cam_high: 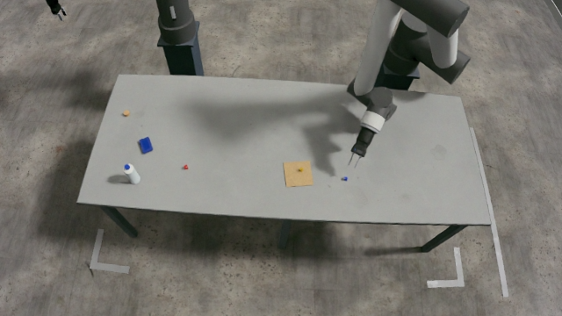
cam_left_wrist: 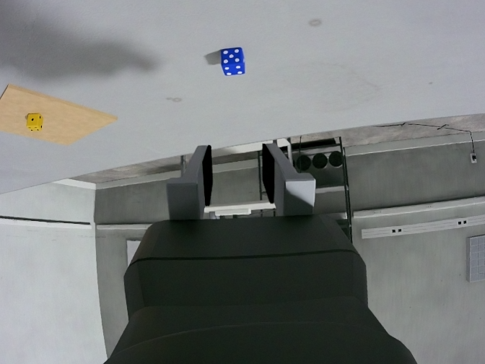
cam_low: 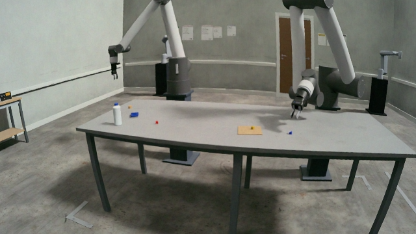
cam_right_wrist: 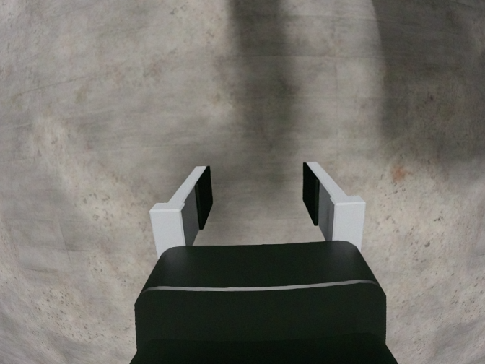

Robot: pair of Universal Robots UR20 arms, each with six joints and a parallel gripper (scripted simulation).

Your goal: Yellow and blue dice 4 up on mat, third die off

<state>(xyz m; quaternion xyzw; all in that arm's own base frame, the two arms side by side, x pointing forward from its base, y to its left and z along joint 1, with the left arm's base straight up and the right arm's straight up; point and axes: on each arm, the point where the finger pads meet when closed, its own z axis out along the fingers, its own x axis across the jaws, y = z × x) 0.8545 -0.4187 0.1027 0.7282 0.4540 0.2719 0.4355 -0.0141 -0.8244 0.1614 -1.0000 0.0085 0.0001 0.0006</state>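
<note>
Right now my left hand is 9 cm above the blue die, 4 cm short of it and 2 cm to the left of it. Also, from my left hand: red die: 85 cm to the right, 11 cm ahead, 9 cm below; yellow die: 25 cm to the right, 9 cm below, 3 cm ahead; tan mat: 26 cm to the right, 10 cm below, 5 cm ahead.
</note>
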